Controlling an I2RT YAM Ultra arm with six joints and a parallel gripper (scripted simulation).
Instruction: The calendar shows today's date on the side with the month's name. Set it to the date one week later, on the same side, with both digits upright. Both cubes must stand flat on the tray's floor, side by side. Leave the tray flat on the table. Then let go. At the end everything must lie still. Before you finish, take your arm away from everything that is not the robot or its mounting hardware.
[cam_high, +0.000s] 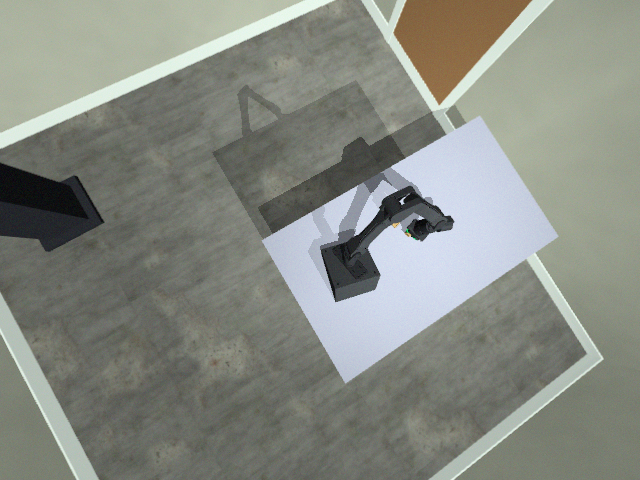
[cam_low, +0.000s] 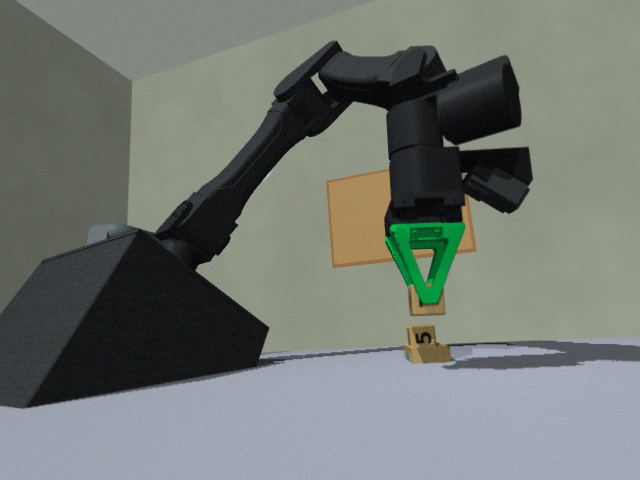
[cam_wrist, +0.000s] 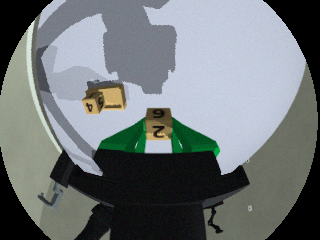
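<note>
Now: the wooden tray 10 cm to the left of my hand, 6 cm below it and 2 cm behind it. Round my hand: wooden cube: right at my hand.
</note>
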